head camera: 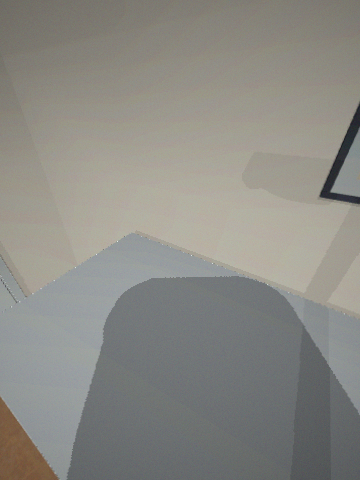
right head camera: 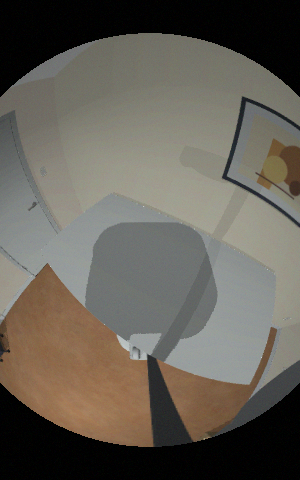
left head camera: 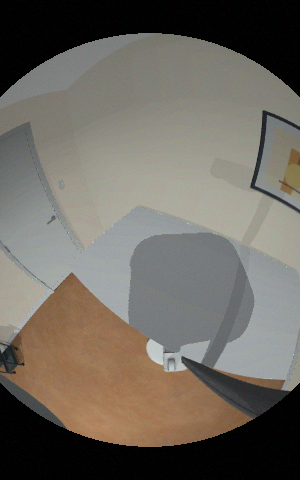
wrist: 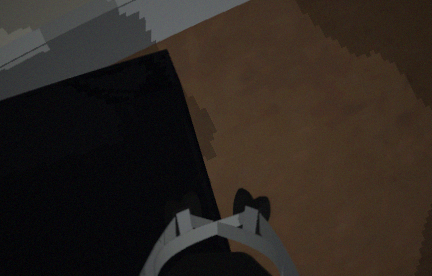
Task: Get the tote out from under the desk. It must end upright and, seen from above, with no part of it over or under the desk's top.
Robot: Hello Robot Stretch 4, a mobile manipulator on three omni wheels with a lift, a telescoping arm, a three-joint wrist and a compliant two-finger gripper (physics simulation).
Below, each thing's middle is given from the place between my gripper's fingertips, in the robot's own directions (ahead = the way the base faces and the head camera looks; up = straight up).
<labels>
I see the tote (wrist: 97, 156) 130 mm ahead of my hand, 90 mm to the left of it and 20 mm above it.
</labels>
